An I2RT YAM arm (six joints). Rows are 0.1 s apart.
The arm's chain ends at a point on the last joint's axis. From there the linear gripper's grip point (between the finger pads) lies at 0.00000 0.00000 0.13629 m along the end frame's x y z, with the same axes.
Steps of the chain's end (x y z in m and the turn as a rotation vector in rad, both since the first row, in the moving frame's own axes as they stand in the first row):
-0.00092, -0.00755, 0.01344, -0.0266, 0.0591, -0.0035
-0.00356, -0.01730, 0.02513, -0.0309, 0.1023, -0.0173
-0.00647, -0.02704, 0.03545, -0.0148, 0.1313, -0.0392
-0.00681, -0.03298, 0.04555, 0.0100, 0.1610, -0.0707
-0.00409, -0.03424, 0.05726, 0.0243, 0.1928, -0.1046
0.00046, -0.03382, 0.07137, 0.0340, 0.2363, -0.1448
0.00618, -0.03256, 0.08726, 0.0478, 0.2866, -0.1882
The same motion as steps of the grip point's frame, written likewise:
0.00714, -0.00394, 0.01315, -0.0266, 0.0591, -0.0035
0.01039, -0.01322, 0.02435, -0.0309, 0.1023, -0.0173
0.01141, -0.02538, 0.03426, -0.0148, 0.1313, -0.0392
0.01497, -0.03511, 0.04378, 0.0100, 0.1610, -0.0707
0.02180, -0.03889, 0.05470, 0.0243, 0.1928, -0.1046
0.03192, -0.04071, 0.06751, 0.0340, 0.2363, -0.1448
0.04386, -0.04258, 0.08156, 0.0478, 0.2866, -0.1882

